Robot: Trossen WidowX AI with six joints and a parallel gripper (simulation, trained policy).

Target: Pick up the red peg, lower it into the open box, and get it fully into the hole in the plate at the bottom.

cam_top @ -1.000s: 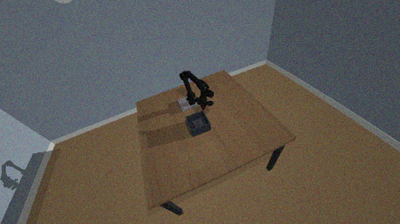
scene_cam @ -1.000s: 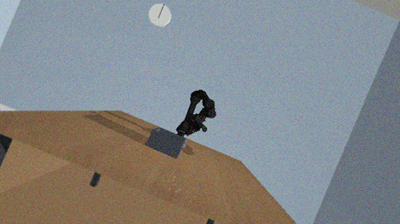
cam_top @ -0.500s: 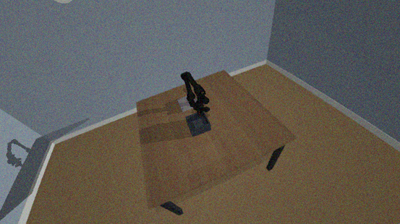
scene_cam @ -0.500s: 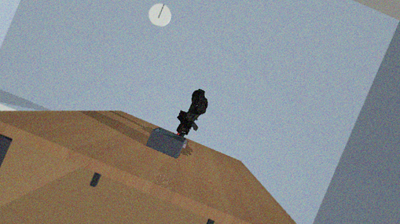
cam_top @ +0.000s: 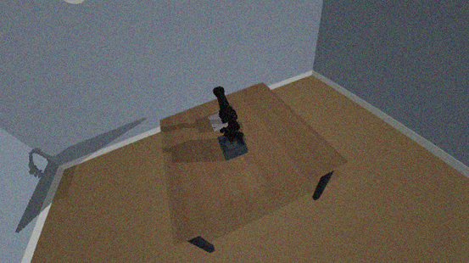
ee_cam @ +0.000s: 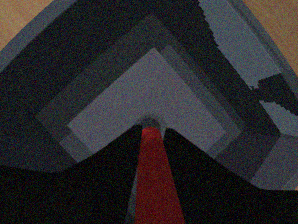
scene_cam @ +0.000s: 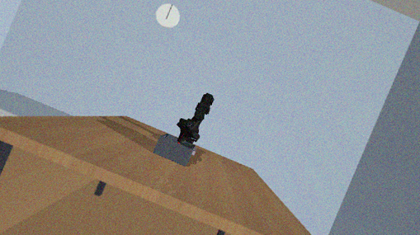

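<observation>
Right now my gripper tip is 30 mm below the red peg, 10 mm to the right of it and 10 mm past it. From my gripper tip the other things lie so: dark box: 70 mm below.
</observation>
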